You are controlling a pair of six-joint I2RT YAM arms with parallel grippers.
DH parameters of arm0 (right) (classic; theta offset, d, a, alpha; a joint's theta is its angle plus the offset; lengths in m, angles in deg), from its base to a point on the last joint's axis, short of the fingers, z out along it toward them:
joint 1: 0 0.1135 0.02 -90
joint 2: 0 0 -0.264 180
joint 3: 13.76 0 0.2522 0
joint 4: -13.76 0 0.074 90
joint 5: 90 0 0 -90
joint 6: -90 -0.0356 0 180
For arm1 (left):
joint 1: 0 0.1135 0.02 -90
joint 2: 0 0 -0.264 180
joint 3: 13.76 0 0.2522 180
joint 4: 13.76 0 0.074 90
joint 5: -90 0 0 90
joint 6: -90 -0.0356 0 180
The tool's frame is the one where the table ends.
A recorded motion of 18 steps. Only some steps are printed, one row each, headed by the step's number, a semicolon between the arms.
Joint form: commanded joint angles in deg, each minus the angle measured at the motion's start. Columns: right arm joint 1, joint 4, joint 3, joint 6, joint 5, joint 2; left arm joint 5, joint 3, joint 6, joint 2, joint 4, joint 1.
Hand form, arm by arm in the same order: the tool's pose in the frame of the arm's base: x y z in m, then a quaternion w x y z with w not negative. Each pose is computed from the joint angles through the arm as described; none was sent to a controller.
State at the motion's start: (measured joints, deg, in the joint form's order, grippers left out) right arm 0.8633 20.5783 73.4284 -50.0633 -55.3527 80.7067; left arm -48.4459 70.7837 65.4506 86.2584 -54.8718 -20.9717
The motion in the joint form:
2: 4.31 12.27 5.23 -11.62 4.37 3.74; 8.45 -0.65 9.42 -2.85 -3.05 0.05
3: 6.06 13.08 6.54 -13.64 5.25 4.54; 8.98 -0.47 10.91 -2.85 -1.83 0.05
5: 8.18 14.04 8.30 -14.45 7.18 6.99; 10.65 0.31 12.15 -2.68 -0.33 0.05
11: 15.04 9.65 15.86 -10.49 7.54 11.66; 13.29 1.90 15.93 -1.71 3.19 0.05
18: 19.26 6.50 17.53 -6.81 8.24 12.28; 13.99 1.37 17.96 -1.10 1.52 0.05
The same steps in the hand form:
2: 0.3262 0.0573 0.4551 0.51875 -0.10026 0.58885 0.61163; 0.2851 -0.1335 0.4491 0.48353 0.11689 0.46600 -0.73170
3: 0.3270 0.0672 0.4598 0.50955 -0.09931 0.58112 0.62674; 0.2865 -0.1337 0.4487 0.47187 0.10227 0.47256 -0.73727
5: 0.3366 0.0804 0.4583 0.50425 -0.09393 0.57559 0.63687; 0.2889 -0.1338 0.4507 0.46721 0.08104 0.47477 -0.74145
11: 0.3446 0.1256 0.4687 0.48208 -0.13882 0.57228 0.64871; 0.2974 -0.1356 0.4507 0.44181 0.03278 0.48699 -0.75271
18: 0.3381 0.1517 0.4700 0.47165 -0.16481 0.57338 0.64933; 0.2998 -0.1362 0.4468 0.43350 0.02180 0.48229 -0.76092

